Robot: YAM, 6 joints.
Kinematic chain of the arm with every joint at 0, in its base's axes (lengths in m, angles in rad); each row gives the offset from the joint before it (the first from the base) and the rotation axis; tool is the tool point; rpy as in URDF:
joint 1: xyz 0 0 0.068 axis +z
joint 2: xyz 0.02 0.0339 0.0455 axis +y
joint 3: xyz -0.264 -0.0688 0 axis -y
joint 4: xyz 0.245 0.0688 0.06 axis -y
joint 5: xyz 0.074 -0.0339 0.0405 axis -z
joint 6: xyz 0.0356 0 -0.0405 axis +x
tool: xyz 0 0 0 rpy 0 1.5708 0
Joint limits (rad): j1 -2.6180..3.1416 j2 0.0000..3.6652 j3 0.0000..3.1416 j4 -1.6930..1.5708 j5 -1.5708..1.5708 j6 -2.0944..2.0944
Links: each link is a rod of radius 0.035 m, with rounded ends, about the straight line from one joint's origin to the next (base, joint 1, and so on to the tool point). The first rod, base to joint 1, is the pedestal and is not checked.
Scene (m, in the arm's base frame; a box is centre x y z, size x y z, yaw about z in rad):
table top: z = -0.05
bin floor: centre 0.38 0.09 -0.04 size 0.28 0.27 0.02 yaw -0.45
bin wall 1: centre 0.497 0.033 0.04 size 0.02 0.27 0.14 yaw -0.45
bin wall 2: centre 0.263 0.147 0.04 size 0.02 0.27 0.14 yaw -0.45
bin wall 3: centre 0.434 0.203 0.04 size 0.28 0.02 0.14 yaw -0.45
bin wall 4: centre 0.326 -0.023 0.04 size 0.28 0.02 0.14 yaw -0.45
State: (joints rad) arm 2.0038 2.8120 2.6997 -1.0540 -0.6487 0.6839
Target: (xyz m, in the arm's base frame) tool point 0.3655 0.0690 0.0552
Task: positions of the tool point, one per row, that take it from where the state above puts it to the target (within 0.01 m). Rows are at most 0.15 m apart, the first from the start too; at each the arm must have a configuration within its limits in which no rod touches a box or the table.
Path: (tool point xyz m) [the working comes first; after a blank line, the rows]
Joints at the target: 0.1464 2.5436 1.7347 -1.6004 -0.4328 0.6839
Straight joint move there: touches bin wall 2, bin wall 3.

1: -0.1106 0.5296 0.1499
2: 0.0309 0.5175 0.1630
3: 0.1575 0.4674 0.1762
4: 0.2591 0.3869 0.1894
5: 0.3290 0.2861 0.2025
6: 0.3642 0.1764 0.2153
7: 0.3655 0.0690 0.2275
8: 0.3759 0.0705 0.1406
9: 0.3655 0.0690 0.0552

